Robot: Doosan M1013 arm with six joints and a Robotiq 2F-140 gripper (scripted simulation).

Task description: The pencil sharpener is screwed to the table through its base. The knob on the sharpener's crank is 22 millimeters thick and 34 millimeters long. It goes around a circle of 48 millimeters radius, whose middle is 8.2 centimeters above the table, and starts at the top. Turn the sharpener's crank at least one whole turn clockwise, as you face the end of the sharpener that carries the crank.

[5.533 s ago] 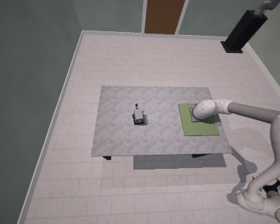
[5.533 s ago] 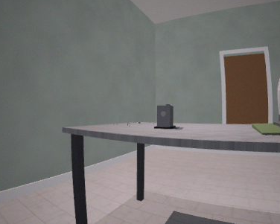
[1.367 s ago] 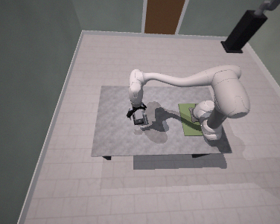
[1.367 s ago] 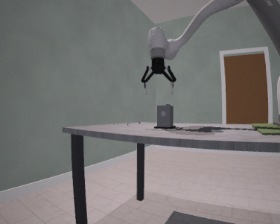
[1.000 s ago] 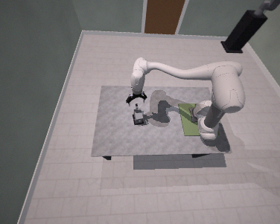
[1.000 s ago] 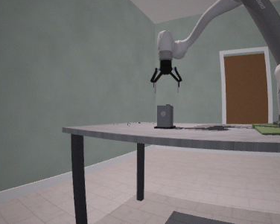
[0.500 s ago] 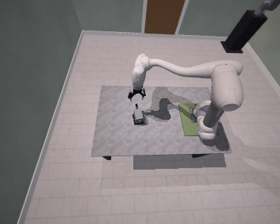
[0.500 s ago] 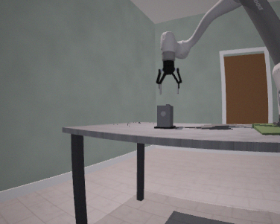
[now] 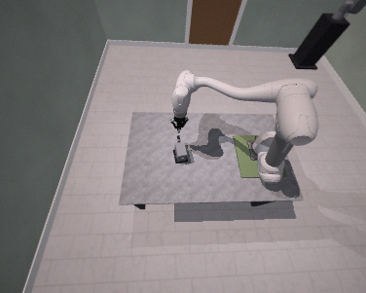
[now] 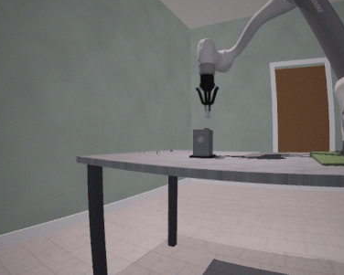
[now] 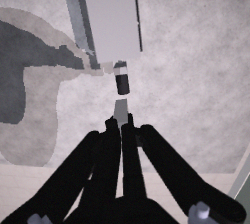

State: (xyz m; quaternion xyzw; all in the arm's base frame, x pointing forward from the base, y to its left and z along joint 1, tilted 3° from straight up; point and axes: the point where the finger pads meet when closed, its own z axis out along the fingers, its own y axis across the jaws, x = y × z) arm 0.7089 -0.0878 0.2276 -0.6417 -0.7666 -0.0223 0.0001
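Right now the sharpener crank is 110 mm below my hand and 20 mm to the left of it.
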